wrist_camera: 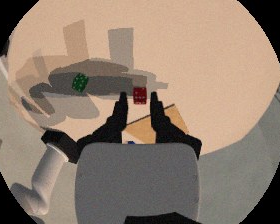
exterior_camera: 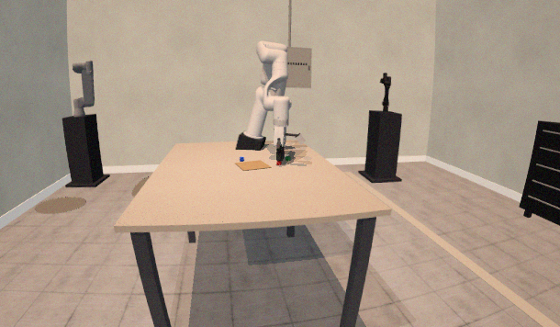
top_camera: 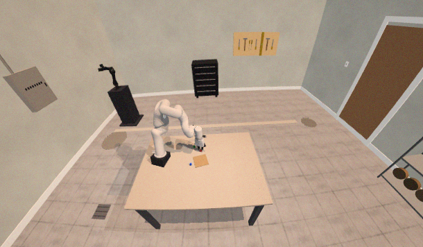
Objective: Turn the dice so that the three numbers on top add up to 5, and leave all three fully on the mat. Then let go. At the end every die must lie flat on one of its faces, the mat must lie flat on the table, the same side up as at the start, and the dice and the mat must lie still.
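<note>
Right now the red die is 10 mm to the right of my hand and 40 mm below it. From my hand the other things lie so: green die: 80 mm behind, 50 mm to the left, 40 mm below; then blue die: 90 mm behind, 190 mm to the right, 40 mm below; then brown mat: 10 mm ahead, 140 mm to the right, 40 mm below.
</note>
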